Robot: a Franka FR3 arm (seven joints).
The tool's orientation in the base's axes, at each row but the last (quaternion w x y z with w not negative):
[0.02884 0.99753 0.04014 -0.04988]
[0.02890 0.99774 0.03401 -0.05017]
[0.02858 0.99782 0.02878 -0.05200]
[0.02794 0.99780 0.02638 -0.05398]
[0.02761 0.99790 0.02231 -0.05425]
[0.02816 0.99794 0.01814 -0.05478]
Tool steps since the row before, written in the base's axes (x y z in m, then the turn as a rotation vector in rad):
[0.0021 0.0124 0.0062 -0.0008 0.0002 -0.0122]
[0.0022 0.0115 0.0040 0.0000 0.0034 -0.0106]
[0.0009 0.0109 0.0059 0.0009 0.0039 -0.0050]
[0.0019 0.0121 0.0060 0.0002 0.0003 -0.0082]
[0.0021 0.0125 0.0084 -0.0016 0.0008 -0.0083]
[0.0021 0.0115 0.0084 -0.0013 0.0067 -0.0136]
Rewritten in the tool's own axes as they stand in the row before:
[0.0024 -0.0118 -0.0071 0.0005 -0.0009 0.0122]
[0.0025 -0.0111 -0.0049 0.0013 -0.0040 0.0103]
[0.0009 -0.0105 -0.0066 0.0016 -0.0041 0.0046]
[0.0018 -0.0116 -0.0069 0.0011 -0.0007 0.0081]
[0.0017 -0.0119 -0.0093 -0.0006 -0.0013 0.0084]
[0.0015 -0.0109 -0.0092 0.0004 -0.0075 0.0132]

